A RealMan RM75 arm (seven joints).
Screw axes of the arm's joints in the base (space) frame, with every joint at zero. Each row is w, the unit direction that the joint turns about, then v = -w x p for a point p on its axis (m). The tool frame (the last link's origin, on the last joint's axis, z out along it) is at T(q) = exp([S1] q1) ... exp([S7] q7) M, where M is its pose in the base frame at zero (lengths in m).
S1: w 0 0 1 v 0 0 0
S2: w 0 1 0 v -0.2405 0 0
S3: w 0 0 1 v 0 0 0
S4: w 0 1 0 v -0.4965 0 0
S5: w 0 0 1 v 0 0 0
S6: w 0 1 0 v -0.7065 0 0
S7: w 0 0 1 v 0 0 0
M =
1 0 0 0
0 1 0 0
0 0 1 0.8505
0 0 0 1
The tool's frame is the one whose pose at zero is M.
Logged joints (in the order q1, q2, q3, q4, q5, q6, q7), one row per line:
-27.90 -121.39 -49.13 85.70 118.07 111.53 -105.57
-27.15 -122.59 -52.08 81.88 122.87 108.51 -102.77
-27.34 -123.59 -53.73 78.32 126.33 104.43 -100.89
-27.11 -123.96 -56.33 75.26 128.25 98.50 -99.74
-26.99 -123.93 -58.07 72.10 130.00 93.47 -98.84
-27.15 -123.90 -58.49 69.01 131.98 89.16 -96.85
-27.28 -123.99 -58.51 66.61 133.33 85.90 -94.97
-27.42 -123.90 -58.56 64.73 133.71 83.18 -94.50
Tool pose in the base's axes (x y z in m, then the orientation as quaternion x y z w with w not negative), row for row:
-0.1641 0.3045 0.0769 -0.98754 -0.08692 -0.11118 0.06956
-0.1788 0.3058 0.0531 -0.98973 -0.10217 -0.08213 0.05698
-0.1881 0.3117 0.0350 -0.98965 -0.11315 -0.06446 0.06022
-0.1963 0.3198 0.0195 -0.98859 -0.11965 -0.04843 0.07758
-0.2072 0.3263 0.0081 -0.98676 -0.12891 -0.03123 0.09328
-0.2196 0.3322 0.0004 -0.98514 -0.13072 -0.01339 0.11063
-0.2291 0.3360 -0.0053 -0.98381 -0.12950 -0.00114 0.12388
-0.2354 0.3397 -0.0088 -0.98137 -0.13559 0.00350 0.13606
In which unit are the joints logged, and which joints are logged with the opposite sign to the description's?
The joints are logged in degrees. Opposite sign: q3.
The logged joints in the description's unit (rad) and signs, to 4 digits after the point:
-0.4869 -2.1187 0.8575 1.4957 2.0607 1.9466 -1.8425
-0.4739 -2.1396 0.9090 1.4291 2.1445 1.8939 -1.7937
-0.4772 -2.1571 0.9378 1.3669 2.2049 1.8226 -1.7609
-0.4732 -2.1635 0.9831 1.3135 2.2384 1.7191 -1.7408
-0.4711 -2.1630 1.0135 1.2584 2.2689 1.6314 -1.7251
-0.4739 -2.1625 1.0208 1.2045 2.3035 1.5561 -1.6904
-0.4761 -2.1640 1.0212 1.1626 2.3270 1.4992 -1.6575
-0.4786 -2.1625 1.0221 1.1298 2.3337 1.4518 -1.6493

